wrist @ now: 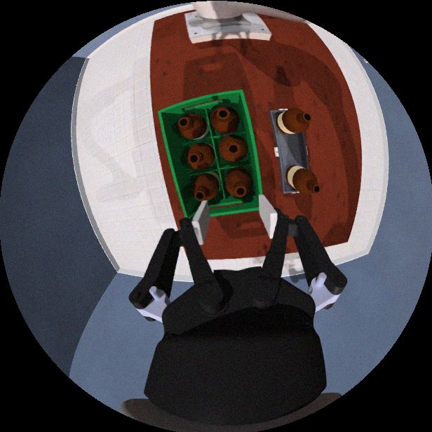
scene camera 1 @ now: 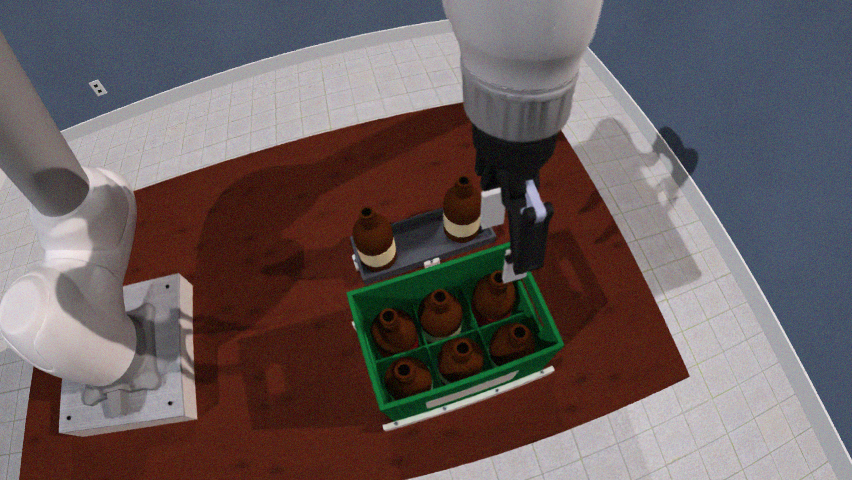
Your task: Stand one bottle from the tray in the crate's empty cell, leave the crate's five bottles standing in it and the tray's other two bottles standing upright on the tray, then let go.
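Where they show: gripper, fingertip midpoint: [scene camera 1: 502, 250]; arm's base at its link origin: [scene camera 1: 121, 354].
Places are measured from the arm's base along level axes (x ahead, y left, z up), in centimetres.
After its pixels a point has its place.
The green crate [scene camera 1: 364, 357] {z 11.1, x 50.4, y -17.9 cm} [wrist: 170, 150] has six cells, and a brown bottle stands in each. The bottle in the back right cell [scene camera 1: 494, 298] {z 6.1, x 72.3, y -14.3 cm} [wrist: 238, 183] stands upright, its neck near a fingertip in the scene view. Two brown bottles with cream labels, one at the left [scene camera 1: 374, 238] {z 5.1, x 57.6, y 3.9 cm} [wrist: 294, 121] and one at the right [scene camera 1: 462, 209] {z 4.9, x 74.3, y 4.2 cm} [wrist: 302, 179], stand upright at the ends of the dark grey tray [scene camera 1: 417, 243] {z -5.9, x 65.8, y 6.5 cm} [wrist: 294, 150]. My gripper [scene camera 1: 502, 238] {z 21.6, x 71.8, y -13.9 cm} [wrist: 233, 206] is open and empty, above the crate's right end, with its fingers apart.
The robot's base plate [scene camera 1: 172, 357] {z -0.8, x 12.1, y -3.5 cm} [wrist: 227, 31] stands on the reddish-brown mat [scene camera 1: 310, 441] {z -6.4, x 34.6, y -24.8 cm} [wrist: 330, 215], left of the crate in the scene view. The tray lies close behind the crate's back wall. A white strip [scene camera 1: 471, 399] {z -3.4, x 63.9, y -26.9 cm} runs along the crate's front side.
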